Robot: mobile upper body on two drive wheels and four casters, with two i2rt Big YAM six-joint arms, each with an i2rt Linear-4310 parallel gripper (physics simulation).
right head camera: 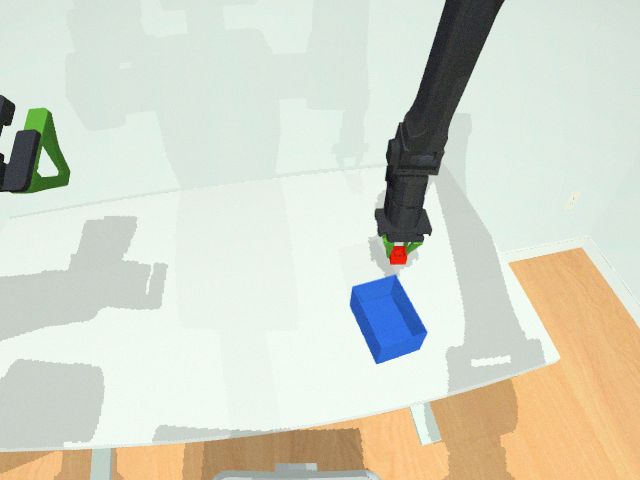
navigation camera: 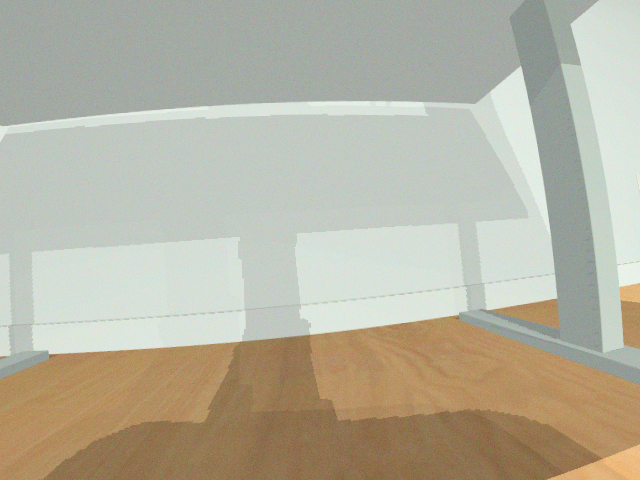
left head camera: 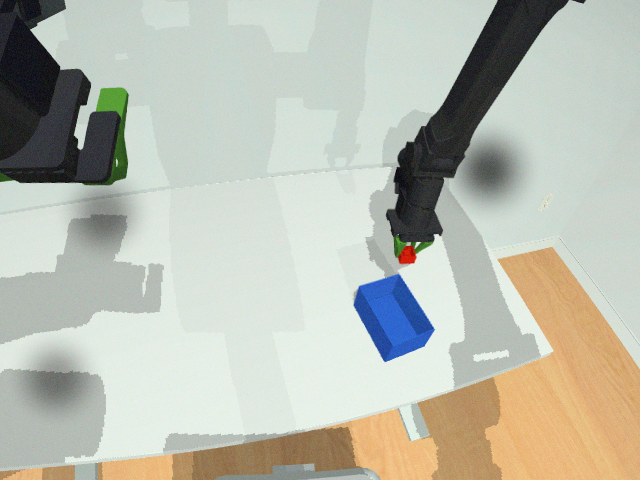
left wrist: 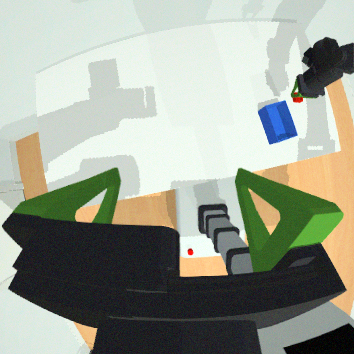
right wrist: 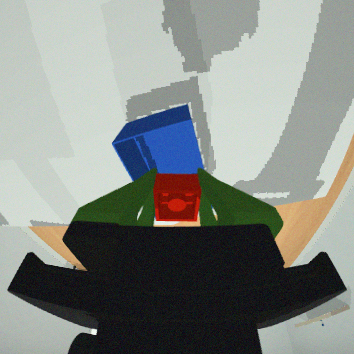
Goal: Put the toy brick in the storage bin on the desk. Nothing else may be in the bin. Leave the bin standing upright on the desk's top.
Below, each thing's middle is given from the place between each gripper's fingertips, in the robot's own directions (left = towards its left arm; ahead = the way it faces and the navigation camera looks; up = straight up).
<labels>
My right hand is 12 cm above the blue storage bin point(right head camera: 391, 327), 7 cm past it and 1 cm to the right of it. Also, from my right hand: red toy brick point(right wrist: 176, 196) (1 cm behind, 1 cm above).
I see the red toy brick 450 mm to the right of my left hand, 400 mm below it and 250 mm ahead of it. Also, from my left hand: blue storage bin 540 mm below, 440 mm to the right, 180 mm ahead.
</labels>
